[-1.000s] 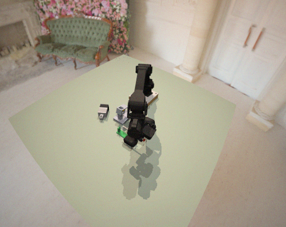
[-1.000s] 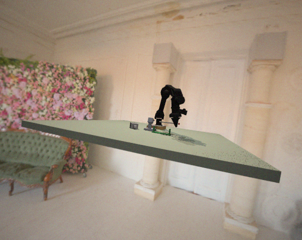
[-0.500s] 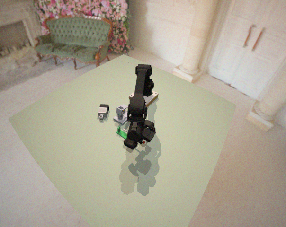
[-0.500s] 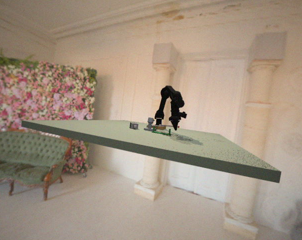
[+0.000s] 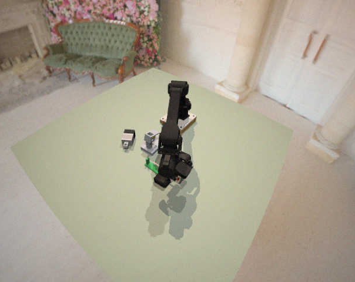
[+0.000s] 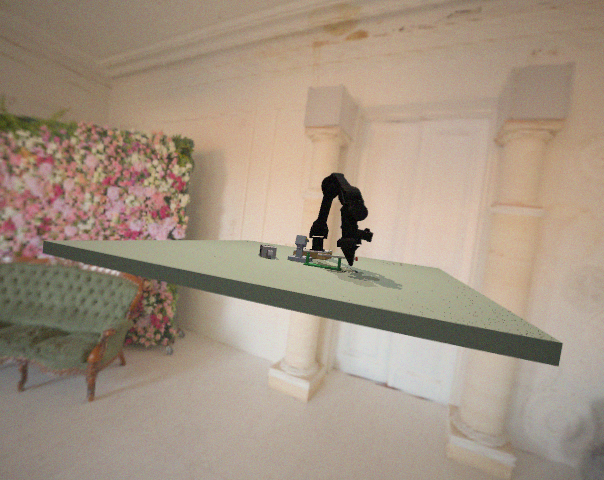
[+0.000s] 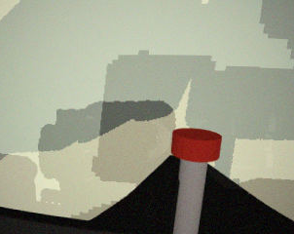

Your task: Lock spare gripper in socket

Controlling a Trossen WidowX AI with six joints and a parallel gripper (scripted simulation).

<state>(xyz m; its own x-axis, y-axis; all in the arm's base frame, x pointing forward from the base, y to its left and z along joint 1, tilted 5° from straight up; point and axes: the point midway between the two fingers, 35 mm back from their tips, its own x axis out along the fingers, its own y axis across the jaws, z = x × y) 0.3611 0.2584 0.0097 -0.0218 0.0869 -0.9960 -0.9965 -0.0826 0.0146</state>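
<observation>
The green rack is 10 cm to the right of my gripper tip and 1 cm ahead of it. The rest, counted from my gripper tip: grey mount (23 cm to the right, 8 cm behind, 3 cm above); then spare gripper (35 cm to the right, 1 cm behind).
</observation>
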